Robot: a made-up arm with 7 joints.
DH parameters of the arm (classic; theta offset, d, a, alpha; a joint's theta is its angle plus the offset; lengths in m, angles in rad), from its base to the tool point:
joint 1: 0 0.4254 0 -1.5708
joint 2: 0 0 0 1.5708
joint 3: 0 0.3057 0.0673 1.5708
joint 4: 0 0 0.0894 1.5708
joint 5: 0 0.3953 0 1.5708
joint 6: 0 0 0.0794 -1.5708
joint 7: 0 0.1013 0 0
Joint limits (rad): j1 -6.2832..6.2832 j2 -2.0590..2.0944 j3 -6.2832..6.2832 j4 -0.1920..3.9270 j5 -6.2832..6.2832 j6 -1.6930..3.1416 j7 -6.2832..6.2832
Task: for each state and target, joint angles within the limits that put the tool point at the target. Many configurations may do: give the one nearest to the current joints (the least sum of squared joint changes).
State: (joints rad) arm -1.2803 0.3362 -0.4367 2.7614 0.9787 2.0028 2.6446
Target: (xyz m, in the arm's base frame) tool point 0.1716 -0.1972 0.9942
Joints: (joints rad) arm -1.2235 0.3787 -0.4390 3.3246 1.0307 2.8174 2.6446
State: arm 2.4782 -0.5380 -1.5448 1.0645 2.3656 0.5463 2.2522
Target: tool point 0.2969 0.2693 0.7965
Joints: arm 2.0814 -1.1470 -0.7884 0.9599 2.3866 0.5594 2.2522
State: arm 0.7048 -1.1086 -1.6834 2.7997 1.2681 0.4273 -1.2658
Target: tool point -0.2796 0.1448 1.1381
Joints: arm 0.3344 -0.3541 -1.8842 3.5504 1.2275 0.4265 -1.2658
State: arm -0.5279 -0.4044 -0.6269 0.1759 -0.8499 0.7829 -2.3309
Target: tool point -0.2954 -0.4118 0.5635
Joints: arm -0.9955 -0.4847 -1.1080 0.8792 -0.8660 0.7344 -2.3309
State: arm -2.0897 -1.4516 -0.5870 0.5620 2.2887 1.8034 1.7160
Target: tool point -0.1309 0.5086 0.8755
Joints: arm -2.0105 -1.5600 -0.7640 1.4227 2.4771 1.6576 1.7160
